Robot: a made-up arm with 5 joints. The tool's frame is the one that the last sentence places.
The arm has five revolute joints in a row. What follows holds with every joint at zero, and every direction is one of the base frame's. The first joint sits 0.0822 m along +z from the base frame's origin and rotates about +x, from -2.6 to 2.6 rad. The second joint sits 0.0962 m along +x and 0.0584 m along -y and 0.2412 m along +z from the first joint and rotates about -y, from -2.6 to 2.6 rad. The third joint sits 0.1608 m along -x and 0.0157 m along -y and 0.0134 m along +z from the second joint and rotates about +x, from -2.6 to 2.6 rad. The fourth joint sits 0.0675 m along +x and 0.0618 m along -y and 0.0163 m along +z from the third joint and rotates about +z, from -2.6 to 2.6 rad. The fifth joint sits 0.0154 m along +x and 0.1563 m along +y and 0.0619 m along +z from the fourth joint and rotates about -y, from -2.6 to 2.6 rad. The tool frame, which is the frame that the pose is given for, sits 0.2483 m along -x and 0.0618 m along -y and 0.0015 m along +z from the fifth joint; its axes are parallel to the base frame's.
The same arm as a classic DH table. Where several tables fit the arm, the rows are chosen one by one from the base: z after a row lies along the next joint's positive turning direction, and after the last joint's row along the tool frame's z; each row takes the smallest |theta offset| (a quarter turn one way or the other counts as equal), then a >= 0, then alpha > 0; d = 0 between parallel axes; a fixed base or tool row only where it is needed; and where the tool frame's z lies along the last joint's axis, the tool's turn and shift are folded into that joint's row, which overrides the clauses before.
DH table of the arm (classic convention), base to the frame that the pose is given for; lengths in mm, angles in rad. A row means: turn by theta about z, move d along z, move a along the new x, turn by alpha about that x. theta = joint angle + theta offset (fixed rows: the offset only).
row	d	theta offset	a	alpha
base (fixed)	82.2	1.5708	0	1.5708
joint 1	96.2	1.5708	241.2	-1.5708
joint 2	74.1	0	13.4	1.5708
joint 3	-93.3	1.5708	61.8	1.5708
joint 4	78.2	1.5708	15.4	1.5708
joint 5	-94.5	0	-248.3	-1.5708
tool (fixed)	1.5	0	0	0
Joint limits (rad, base to tool): -2.6..2.6 -2.6..2.6 -2.6..2.6 -2.6..2.6 -2.6..2.6

